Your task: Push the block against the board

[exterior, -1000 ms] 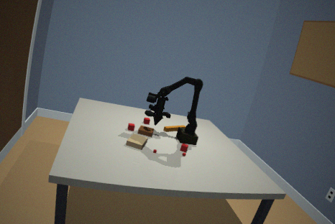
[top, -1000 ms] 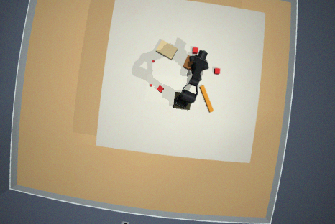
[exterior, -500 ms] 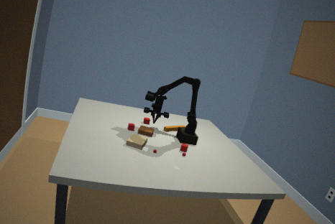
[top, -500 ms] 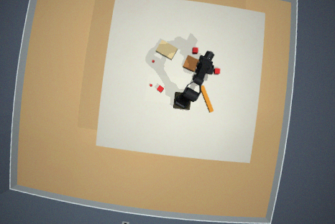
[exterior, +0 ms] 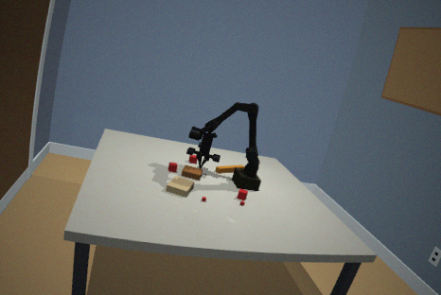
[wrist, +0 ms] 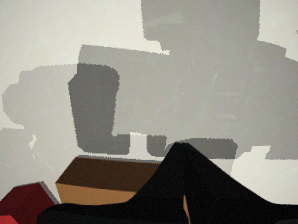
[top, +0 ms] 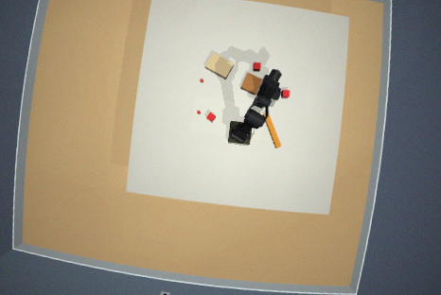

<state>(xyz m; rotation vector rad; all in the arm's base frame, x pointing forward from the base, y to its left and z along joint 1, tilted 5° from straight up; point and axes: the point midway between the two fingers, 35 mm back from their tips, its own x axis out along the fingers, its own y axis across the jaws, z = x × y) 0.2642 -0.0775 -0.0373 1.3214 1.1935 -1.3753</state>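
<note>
Right now the square brown block is 5 cm ahead of my gripper tip, 7 cm to the left of it and 1 cm below it. From my gripper tip the other things lie so: orange board: 20 cm behind, 12 cm to the right, 1 cm below; then cream board: 11 cm ahead, 29 cm to the left, 1 cm below.
</note>
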